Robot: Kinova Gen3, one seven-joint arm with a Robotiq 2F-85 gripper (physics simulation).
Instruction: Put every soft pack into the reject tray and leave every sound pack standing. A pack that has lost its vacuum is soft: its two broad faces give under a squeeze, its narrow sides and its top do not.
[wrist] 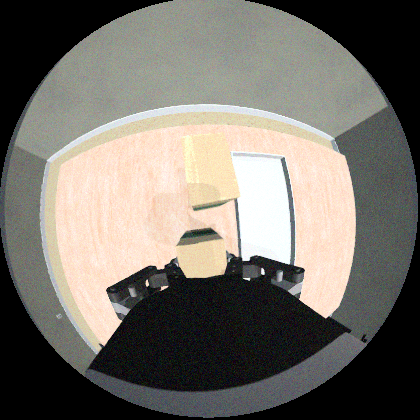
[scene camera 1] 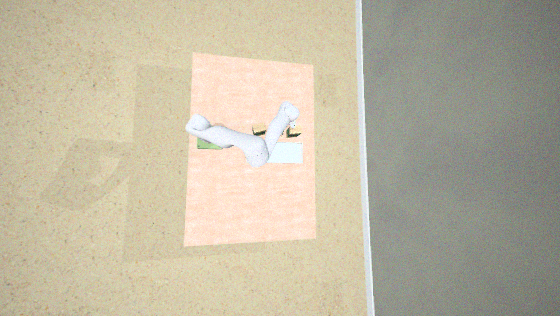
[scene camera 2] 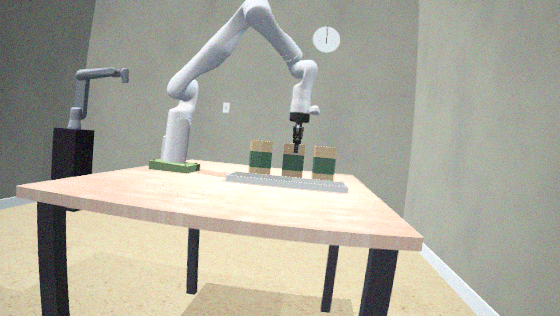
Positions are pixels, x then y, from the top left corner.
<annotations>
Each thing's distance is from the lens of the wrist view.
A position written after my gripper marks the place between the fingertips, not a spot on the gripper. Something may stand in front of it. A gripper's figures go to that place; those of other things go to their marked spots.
my gripper (wrist: pixel 202 259): 17 cm
pale reject tray (wrist: pixel 265 217): 30 cm
</annotations>
